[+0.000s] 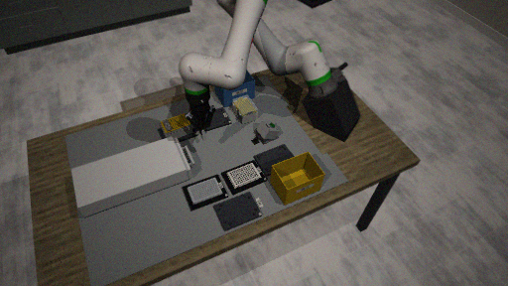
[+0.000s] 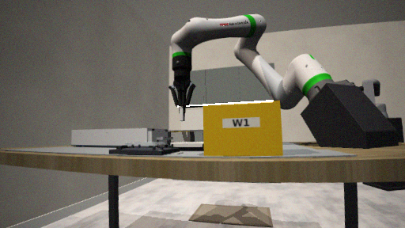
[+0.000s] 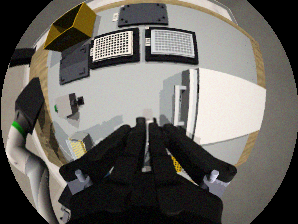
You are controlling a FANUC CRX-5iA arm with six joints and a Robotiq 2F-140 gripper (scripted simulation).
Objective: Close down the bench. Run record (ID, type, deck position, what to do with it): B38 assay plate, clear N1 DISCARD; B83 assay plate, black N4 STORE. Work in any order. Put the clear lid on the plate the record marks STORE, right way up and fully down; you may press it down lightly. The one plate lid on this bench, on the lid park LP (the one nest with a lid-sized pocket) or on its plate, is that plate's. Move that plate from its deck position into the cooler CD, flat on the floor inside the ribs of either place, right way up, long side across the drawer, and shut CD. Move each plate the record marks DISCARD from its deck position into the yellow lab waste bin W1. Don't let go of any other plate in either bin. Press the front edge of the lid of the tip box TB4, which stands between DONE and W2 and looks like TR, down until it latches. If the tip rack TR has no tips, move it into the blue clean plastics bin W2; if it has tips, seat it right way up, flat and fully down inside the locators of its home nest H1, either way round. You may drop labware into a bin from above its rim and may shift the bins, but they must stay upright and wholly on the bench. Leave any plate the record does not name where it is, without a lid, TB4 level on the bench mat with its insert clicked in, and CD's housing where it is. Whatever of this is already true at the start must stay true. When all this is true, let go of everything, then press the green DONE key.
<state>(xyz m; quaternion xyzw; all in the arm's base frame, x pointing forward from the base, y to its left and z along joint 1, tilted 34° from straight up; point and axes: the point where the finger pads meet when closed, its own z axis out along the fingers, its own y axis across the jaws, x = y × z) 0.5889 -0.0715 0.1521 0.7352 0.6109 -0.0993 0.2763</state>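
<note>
The clear plate lies 160 mm to the left of my hand, 130 mm below it and 120 mm ahead of it. Round my hand: clear lid 180 mm ahead, 120 mm below, 40 mm to the right; then yellow tip rack TR 200 mm to the right, 90 mm below, 20 mm ahead; then black plate 180 mm ahead, 130 mm below, 40 mm to the right.
</note>
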